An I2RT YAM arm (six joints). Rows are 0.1 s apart.
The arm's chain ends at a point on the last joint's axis. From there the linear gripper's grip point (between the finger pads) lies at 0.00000 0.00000 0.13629 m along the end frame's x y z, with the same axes.
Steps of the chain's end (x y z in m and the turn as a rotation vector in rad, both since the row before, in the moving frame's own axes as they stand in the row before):
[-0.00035, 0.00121, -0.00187, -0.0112, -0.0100, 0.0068]
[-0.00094, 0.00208, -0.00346, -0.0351, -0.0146, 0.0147]
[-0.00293, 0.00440, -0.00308, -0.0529, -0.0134, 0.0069]
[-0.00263, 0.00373, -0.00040, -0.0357, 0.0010, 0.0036]
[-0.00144, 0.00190, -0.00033, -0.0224, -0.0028, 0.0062]
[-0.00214, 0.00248, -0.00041, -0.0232, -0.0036, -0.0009]
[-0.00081, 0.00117, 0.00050, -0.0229, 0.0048, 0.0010]
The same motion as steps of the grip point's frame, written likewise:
[-0.00172, 0.00273, -0.00189, -0.0112, -0.0100, 0.0068]
[-0.00296, 0.00685, -0.00356, -0.0351, -0.0146, 0.0147]
[-0.00478, 0.01160, -0.00328, -0.0529, -0.0134, 0.0069]
[-0.00250, 0.00859, -0.00049, -0.0357, 0.0010, 0.0036]
[-0.00183, 0.00495, -0.00036, -0.0224, -0.0028, 0.0062]
[-0.00263, 0.00564, -0.00045, -0.0232, -0.0036, -0.0009]
[-0.00016, 0.00429, 0.00046, -0.0229, 0.0048, 0.0010]

